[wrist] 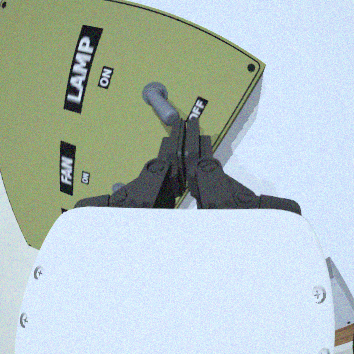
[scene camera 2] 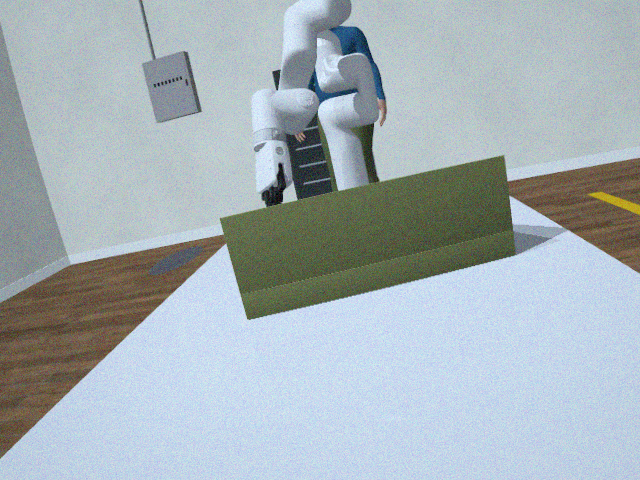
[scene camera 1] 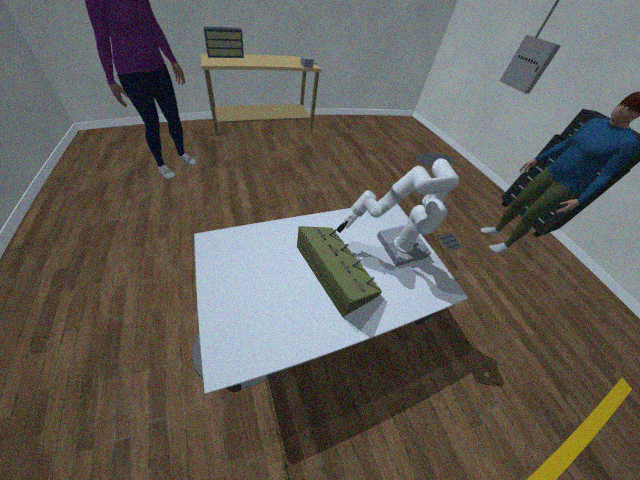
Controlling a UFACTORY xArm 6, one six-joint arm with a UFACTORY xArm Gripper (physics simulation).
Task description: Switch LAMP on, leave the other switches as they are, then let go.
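Frame: origin at the arm's base, x up, y back, z right, level; centimetres.
Where they show: gripper, fingertip midpoint: point(wrist: 187, 135) point(scene camera 1: 338, 230); arm's base at its link origin: point(scene camera 1: 403, 244).
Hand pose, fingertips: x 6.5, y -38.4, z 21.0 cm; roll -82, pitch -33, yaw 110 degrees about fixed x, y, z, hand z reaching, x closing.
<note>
Things, the pixels of their top centre, and the offset from my fingertips. "*": a spot on its surface instead. Level surfaces: height alone.
- grey LAMP lever at its top centre: point(wrist: 147, 106) dx +1.3, dy -3.1, dz +0.6 cm
- OFF label at a spot on its surface: point(wrist: 198, 108) * dx -4.2, dy -1.2, dz +1.0 cm
- LAMP label at its top centre: point(wrist: 75, 70) dx +1.4, dy -11.3, dz +0.1 cm
- FAN lever at a spot on its surface: point(wrist: 118, 187) * dx -1.9, dy -4.2, dz -10.8 cm
- white table at its surface level: dx -11.8 cm
The green switch box point(scene camera 1: 330, 273) point(scene camera 2: 372, 227) point(wrist: 40, 100) stands on the table, its switch face towards the arm's base. In the wrist view, the grey LAMP lever point(wrist: 161, 104) leans towards the OFF label point(wrist: 198, 108), away from the ON label point(wrist: 105, 77). The LAMP label point(wrist: 83, 69) is beside it. My gripper point(scene camera 1: 337, 231) point(scene camera 2: 271, 202) point(wrist: 187, 135) is shut and empty. Its fingertips are right at the free end of the LAMP lever, on the OFF side; whether they touch it I cannot tell. The FAN lever point(wrist: 118, 187) is mostly hidden behind the gripper.
Several more levers, among them one near the middle point(scene camera 1: 357, 263) and one at the near end point(scene camera 1: 370, 281), stick out of the box. The white table point(scene camera 1: 242, 310) point(scene camera 2: 361, 387) carries the arm's base plate point(scene camera 1: 390, 245). Two people stand beyond the table. A wooden side table point(scene camera 1: 258, 63) stands by the wall.
</note>
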